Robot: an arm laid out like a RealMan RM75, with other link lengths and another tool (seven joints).
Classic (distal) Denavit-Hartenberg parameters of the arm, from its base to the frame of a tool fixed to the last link. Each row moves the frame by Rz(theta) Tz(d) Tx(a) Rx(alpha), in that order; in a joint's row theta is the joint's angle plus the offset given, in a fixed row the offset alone. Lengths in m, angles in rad.
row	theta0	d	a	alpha
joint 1	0	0.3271	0	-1.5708
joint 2	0	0	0	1.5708
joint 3	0	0.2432	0	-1.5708
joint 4	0	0	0	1.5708
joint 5	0	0.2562	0	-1.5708
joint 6	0	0	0	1.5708
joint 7	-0.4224	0.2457	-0.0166	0.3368
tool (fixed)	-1.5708	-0.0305	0	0
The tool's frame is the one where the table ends.
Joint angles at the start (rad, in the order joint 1, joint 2, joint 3, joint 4, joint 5, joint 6, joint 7):
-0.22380 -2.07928 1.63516 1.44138 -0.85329 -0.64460 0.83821
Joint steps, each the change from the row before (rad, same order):
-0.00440 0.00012 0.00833 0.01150 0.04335 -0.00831 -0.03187
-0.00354 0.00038 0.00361 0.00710 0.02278 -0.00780 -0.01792
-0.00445 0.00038 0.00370 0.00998 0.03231 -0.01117 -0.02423
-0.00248 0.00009 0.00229 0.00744 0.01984 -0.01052 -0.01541
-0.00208 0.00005 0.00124 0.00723 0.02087 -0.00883 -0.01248
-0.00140 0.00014 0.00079 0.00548 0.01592 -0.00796 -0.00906
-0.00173 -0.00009 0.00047 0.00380 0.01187 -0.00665 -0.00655
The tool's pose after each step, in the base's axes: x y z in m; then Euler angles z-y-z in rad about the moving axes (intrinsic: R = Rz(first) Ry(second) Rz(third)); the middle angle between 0 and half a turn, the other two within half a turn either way. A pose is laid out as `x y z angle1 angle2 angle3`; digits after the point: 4 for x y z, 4 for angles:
-0.1782 0.4452 0.0168 1.9070 2.0673 2.4763
-0.1769 0.4451 0.0167 1.9128 2.0663 2.4885
-0.1756 0.4450 0.0171 1.9219 2.0629 2.5057
-0.1746 0.4445 0.0172 1.9288 2.0630 2.5172
-0.1742 0.4444 0.0179 1.9351 2.0595 2.5304
-0.1742 0.4442 0.0184 1.9409 2.0572 2.5415
-0.1741 0.4440 0.0187 1.9453 2.0559 2.5502

